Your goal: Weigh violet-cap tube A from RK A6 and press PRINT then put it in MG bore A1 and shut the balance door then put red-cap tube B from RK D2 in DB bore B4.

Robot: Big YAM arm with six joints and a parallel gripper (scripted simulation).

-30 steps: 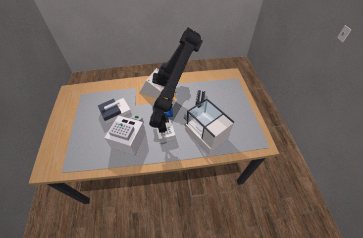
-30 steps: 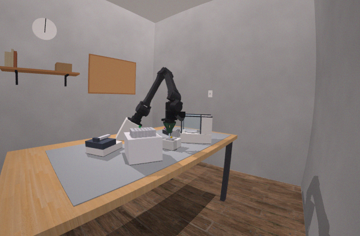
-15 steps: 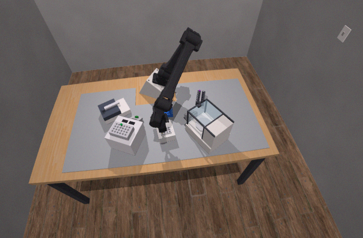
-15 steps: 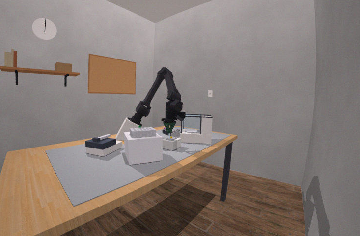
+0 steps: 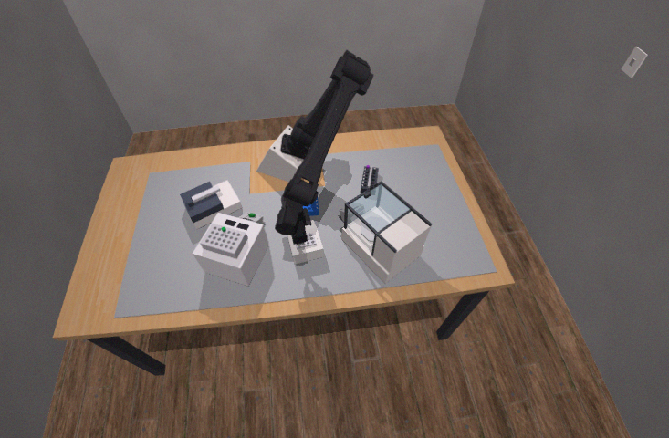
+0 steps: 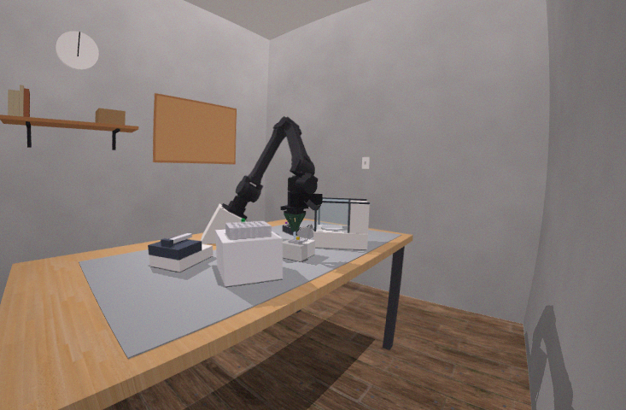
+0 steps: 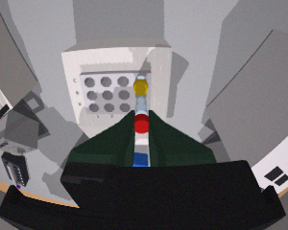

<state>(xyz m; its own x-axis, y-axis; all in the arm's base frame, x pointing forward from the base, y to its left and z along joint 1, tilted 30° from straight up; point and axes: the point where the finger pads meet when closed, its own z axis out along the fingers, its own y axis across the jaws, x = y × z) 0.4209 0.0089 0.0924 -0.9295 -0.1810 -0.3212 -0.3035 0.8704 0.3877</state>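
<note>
Now: hand 1 cm short of the yellow-capped tube, 1 cm to the right of it and 5 cm above it. Round my hand: balance door 8 cm behind, 26 cm to the left, 10 cm above; then dry block 3 cm behind, 2 cm to the left, 8 cm below; then tube rack 21 cm behind, 1 cm to the right, 10 cm below.
</note>
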